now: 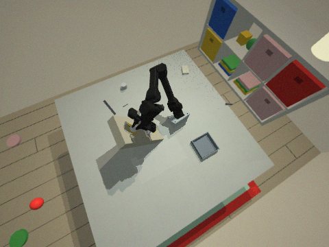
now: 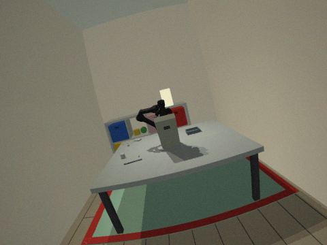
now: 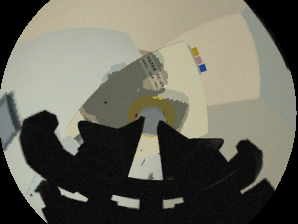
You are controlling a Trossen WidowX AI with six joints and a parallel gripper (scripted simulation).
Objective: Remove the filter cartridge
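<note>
Right now my gripper tip is 3 cm past the beige service panel and 9 cm above it. The rest, counted from my gripper tip: small white cylinder: 9 cm behind, 49 cm to the right, 23 cm below; grey tray: 41 cm behind, 29 cm to the left, 24 cm below; round grey filter cartridge: 1 cm ahead, 1 cm below.
</note>
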